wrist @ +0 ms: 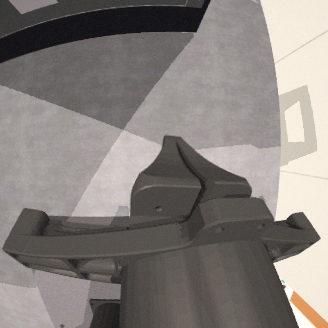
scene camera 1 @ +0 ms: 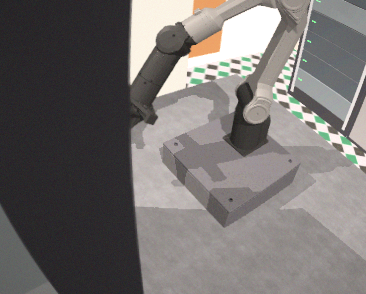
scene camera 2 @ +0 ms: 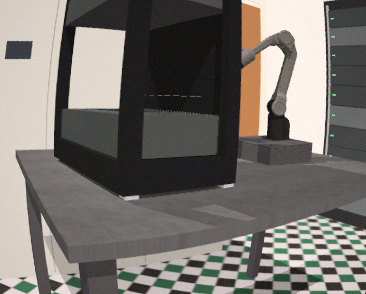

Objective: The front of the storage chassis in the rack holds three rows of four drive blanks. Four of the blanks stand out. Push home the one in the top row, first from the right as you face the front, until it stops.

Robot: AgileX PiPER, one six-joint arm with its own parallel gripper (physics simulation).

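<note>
My gripper [wrist: 170, 146] is shut, its two fingers pressed together with no thing between them. In the wrist view it is over the grey table, a little apart from the dark lower edge of the rack [scene camera 1: 65, 125] [scene camera 2: 133, 100] [wrist: 165, 19]. In scene camera 1 part of the gripper shows at the edge of the rack's near post, which hides its fingertips; in scene camera 2 the rack hides it. A grey-green box [scene camera 2: 180, 136] sits low inside the rack. The chassis front and its drive blanks do not show in any view.
The arm stands on a grey block [scene camera 1: 250, 172] [scene camera 2: 282, 152] on the table [scene camera 1: 200, 260] [scene camera 2: 165, 220] [wrist: 65, 110]. The rack's black posts and bottom frame stand beside the arm. A cabinet [scene camera 1: 332, 50] [scene camera 2: 350, 80] with green lights stands beyond the table.
</note>
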